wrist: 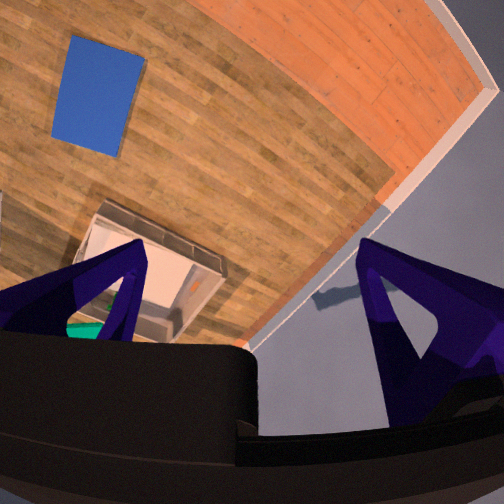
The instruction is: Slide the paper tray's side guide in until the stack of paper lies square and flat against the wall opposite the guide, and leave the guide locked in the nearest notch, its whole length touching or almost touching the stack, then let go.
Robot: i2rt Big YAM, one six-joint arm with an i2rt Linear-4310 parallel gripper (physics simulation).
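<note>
The grey paper tray (150, 275) lies on the wooden table, low and left in the wrist view, partly hidden behind my left finger. A white stack of paper (160, 272) lies inside it. A small orange mark (195, 285) shows on the tray floor to the right of the stack. A green part (85, 330) shows at the tray's lower left edge, mostly hidden. My gripper (252, 245) is open and empty, its purple fingers wide apart, high above the table and apart from the tray.
A blue rectangle (97, 95) lies flat on the table at the upper left. An orange wooden strip (350, 65) runs along the table's far side. The table edge (320, 280) runs diagonally; grey floor lies beyond it at right.
</note>
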